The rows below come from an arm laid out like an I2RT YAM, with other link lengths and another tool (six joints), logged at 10 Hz.
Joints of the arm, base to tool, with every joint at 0 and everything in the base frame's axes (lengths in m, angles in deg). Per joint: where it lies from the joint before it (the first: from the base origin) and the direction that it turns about. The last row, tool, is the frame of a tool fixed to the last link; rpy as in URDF.
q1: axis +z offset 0 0 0.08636
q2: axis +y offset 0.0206 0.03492 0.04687
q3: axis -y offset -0.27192 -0.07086 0
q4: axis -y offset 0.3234 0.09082 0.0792
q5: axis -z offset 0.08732 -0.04 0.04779
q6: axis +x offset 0.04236 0 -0.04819
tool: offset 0.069 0.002 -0.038 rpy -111.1 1.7 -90
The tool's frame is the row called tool.
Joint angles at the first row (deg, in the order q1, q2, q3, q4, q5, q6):
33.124 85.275 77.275 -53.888 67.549 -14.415
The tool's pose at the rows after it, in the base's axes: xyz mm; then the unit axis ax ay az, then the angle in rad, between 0 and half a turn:
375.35 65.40 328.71 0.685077 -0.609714 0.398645 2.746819
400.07 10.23 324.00 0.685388 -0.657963 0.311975 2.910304
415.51 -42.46 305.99 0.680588 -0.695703 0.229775 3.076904
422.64 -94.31 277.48 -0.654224 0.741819 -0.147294 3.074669
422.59 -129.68 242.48 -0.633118 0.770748 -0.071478 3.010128
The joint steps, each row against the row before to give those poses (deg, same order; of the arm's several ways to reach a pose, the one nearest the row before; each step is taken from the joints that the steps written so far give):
-11.453 -1.050 5.202 0.328 -15.235 0.044
-12.305 0.066 1.923 2.163 -17.375 0.044
-11.716 1.158 -0.021 2.142 -17.290 0.983
-10.578 3.453 -0.002 0.853 -13.835 3.017
-6.863 4.634 0.001 -0.589 -8.939 1.617

